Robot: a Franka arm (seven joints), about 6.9 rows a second.
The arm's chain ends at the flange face. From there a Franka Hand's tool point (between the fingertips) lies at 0.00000 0.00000 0.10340 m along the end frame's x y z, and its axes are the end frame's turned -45 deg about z.
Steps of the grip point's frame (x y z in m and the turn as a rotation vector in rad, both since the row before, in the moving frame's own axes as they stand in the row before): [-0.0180 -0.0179 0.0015 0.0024 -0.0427 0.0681]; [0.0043 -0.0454 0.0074 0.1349 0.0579 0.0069]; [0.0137 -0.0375 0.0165 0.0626 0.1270 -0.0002]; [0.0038 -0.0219 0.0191 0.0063 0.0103 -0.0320]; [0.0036 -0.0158 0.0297 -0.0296 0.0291 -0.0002]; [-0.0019 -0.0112 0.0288 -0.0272 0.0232 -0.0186]
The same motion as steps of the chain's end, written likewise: [-0.0220 -0.0028 0.0016 -0.0285 -0.0319 0.0681]; [-0.0235 -0.0211 0.0085 0.1363 -0.0544 0.0069]; [-0.0215 -0.0224 0.0175 0.1341 0.0455 -0.0002]; [-0.0131 -0.0170 0.0191 0.0117 0.0028 -0.0320]; [-0.0129 -0.0138 0.0298 -0.0004 0.0415 -0.0002]; [-0.0129 -0.0068 0.0289 -0.0028 0.0356 -0.0186]
